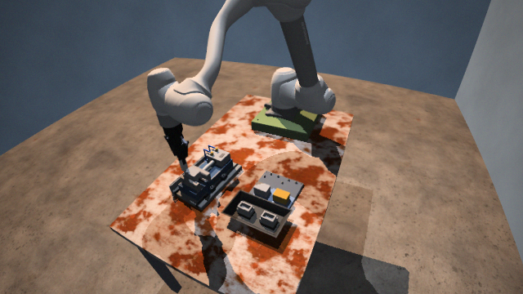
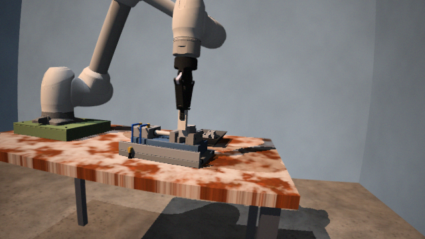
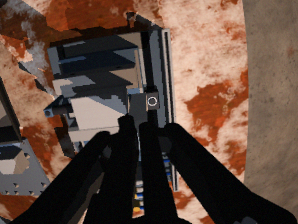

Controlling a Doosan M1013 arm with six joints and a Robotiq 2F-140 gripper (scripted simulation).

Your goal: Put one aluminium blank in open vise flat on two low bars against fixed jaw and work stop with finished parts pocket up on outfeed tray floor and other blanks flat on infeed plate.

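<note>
Right now the piston rod is 8 cm behind my hand, 6 cm to the left of it and 6 cm below it. The rest, counted from my hand: infeed plate (14 cm behind, 37 cm to the left, 14 cm below); vise (7 cm behind, 6 cm to the left, 10 cm below); aluminium blank (10 cm behind, 32 cm to the left, 11 cm below).
</note>
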